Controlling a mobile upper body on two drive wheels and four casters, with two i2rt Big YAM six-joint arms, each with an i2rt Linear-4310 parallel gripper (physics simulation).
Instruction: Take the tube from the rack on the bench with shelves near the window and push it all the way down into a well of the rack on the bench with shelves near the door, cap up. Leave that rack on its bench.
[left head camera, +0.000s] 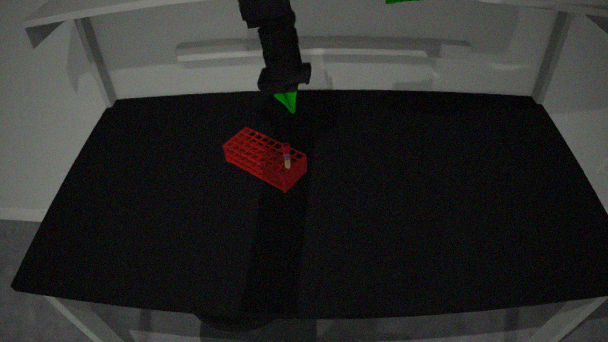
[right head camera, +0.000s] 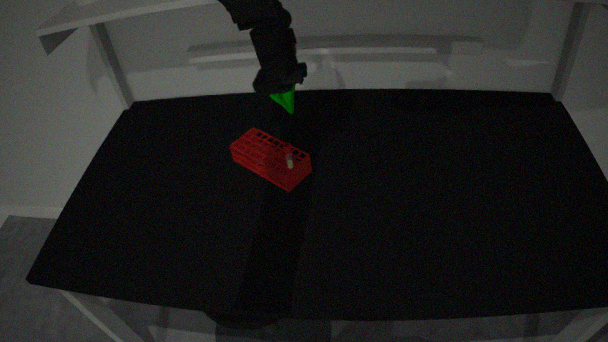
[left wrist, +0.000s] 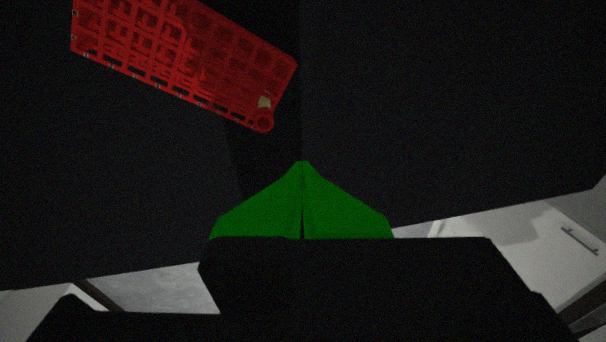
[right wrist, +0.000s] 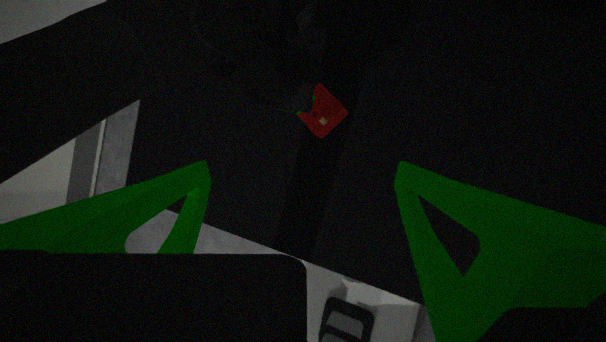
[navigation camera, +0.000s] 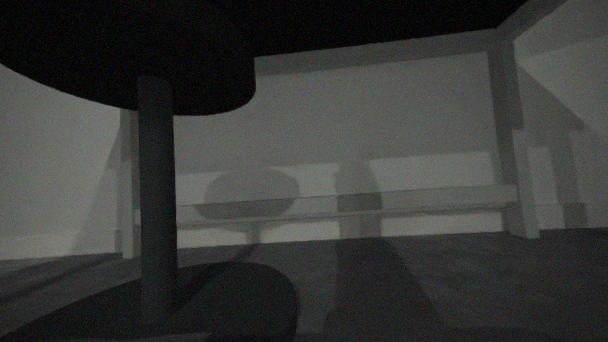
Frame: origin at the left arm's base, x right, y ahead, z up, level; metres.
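Seen in the pictures: left gripper, fingertip midpoint: (left head camera: 293, 112) (right head camera: 292, 112) (left wrist: 301, 169) (right wrist: 312, 102); right gripper, fingertip midpoint: (right wrist: 302, 171).
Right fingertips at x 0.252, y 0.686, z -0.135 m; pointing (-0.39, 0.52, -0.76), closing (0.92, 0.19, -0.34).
Observation:
Pixels of each thing's top centre, then the offset from my right fingertips to it. "spot": a spot on its surface instead. Level surfaces: height alone.
- red rack, top centre: (left wrist: 190, 56) (left head camera: 263, 149) (right wrist: 302, 93) (right head camera: 267, 149) dz -0.456, dx -0.204, dy +0.152 m
- black-topped bench, surface height: dz -0.513 m
- tube, top centre: (left wrist: 264, 125) (right wrist: 315, 115) (left head camera: 286, 145) (right head camera: 287, 145) dz -0.393, dx -0.140, dy +0.095 m
- round black seat, surface spot: (navigation camera: 210, 85) spot: dz -0.842, dx -0.222, dy +0.035 m
- bench's leg frame, surface spot: (navigation camera: 502, 125) spot: dz -0.885, dx +0.649, dy +0.429 m
A red rack (left head camera: 265, 172) (right head camera: 270, 172) (left wrist: 210, 60) (right wrist: 332, 107) stands on the black-topped bench (left head camera: 400, 210) (right head camera: 425, 210). A tube (left head camera: 287, 163) (right head camera: 290, 163) (left wrist: 265, 102) (right wrist: 323, 121) with pale contents is upright, red cap up, in a well at the rack's end; its cap is about level with the rack's top or slightly above. My left gripper (left head camera: 294, 111) (right head camera: 291, 112) (left wrist: 301, 169) is shut and empty, above and behind the rack in the head views, apart from the cap. My right gripper (right wrist: 302, 171) is wide open and empty, high above the bench, far from the rack.
A shelf (left head camera: 130, 14) (right head camera: 125, 14) spans above the bench's far side, on uprights. A pale rail (left head camera: 370, 52) runs low behind the bench. In the navigation view a round black seat (navigation camera: 210, 85) on a post (navigation camera: 157, 200) stands in front of the bench's leg frame (navigation camera: 502, 125).

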